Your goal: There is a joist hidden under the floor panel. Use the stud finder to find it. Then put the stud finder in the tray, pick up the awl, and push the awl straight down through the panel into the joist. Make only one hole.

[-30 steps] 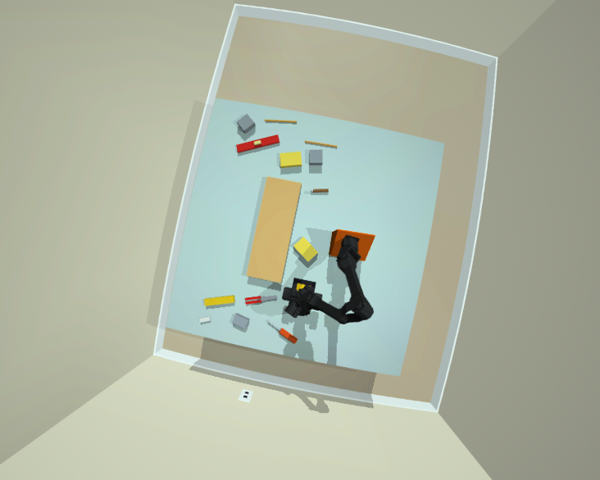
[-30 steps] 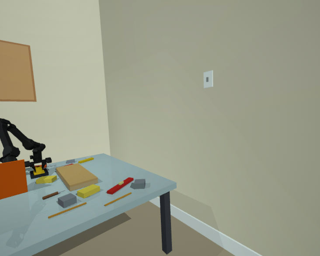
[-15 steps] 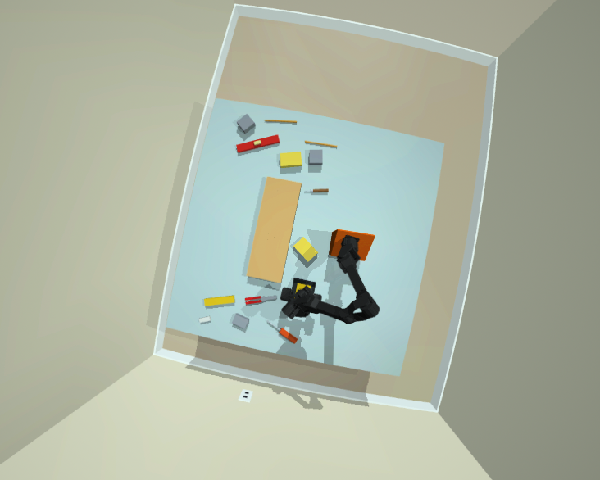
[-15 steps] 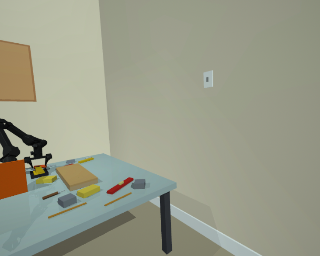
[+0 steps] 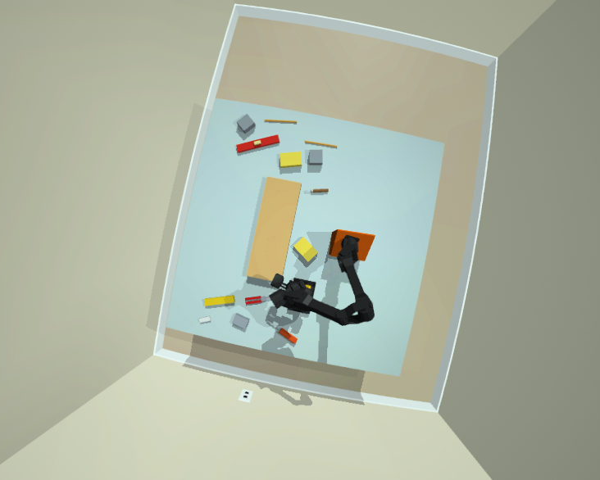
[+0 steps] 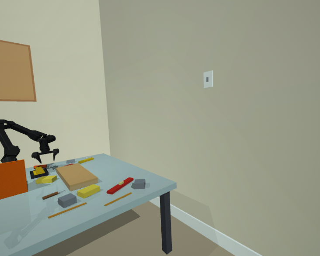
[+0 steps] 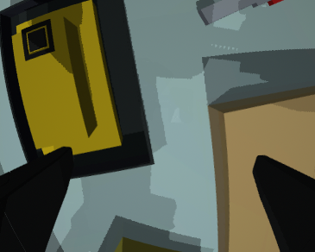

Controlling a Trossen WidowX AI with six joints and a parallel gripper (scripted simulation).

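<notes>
My gripper tip is 500 mm to the left of the awl, 100 mm above it and 20 mm short of it. Round my gripper tip: yellow bar: 340 mm ahead, 190 mm to the left, 90 mm below; dark tray: 90 mm below, 70 mm behind, 40 mm to the left; yellow stud finder: 70 mm behind, 60 mm to the left, 50 mm below.
</notes>
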